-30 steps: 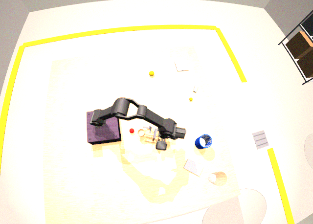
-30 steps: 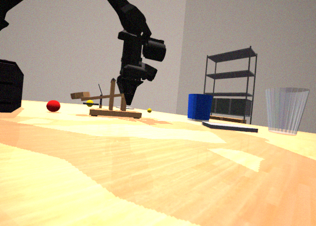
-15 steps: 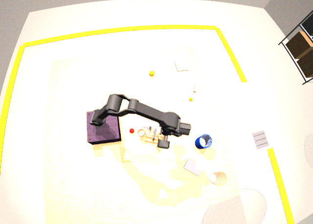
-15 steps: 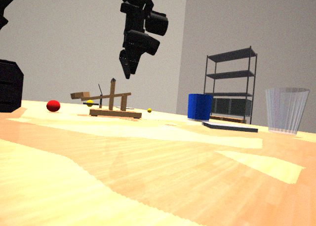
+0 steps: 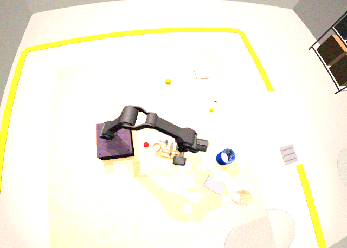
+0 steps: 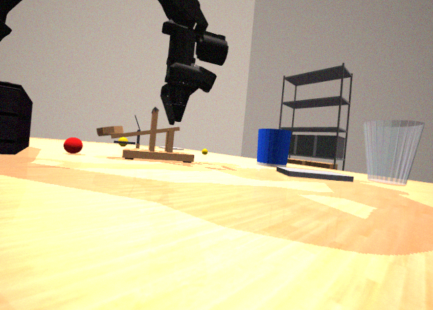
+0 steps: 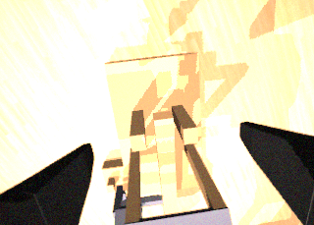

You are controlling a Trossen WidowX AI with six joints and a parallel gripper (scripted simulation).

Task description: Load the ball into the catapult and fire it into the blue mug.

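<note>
Now: the red ball 160 mm behind my gripper tip, 110 mm to the left of it and 70 mm below it. Round my gripper tip: wooden catapult 50 mm behind, 50 mm to the left, 30 mm below; then flat grey tile 130 mm ahead, 270 mm to the right, 80 mm below; then blue mug 250 mm ahead, 140 mm to the right, 50 mm below.
</note>
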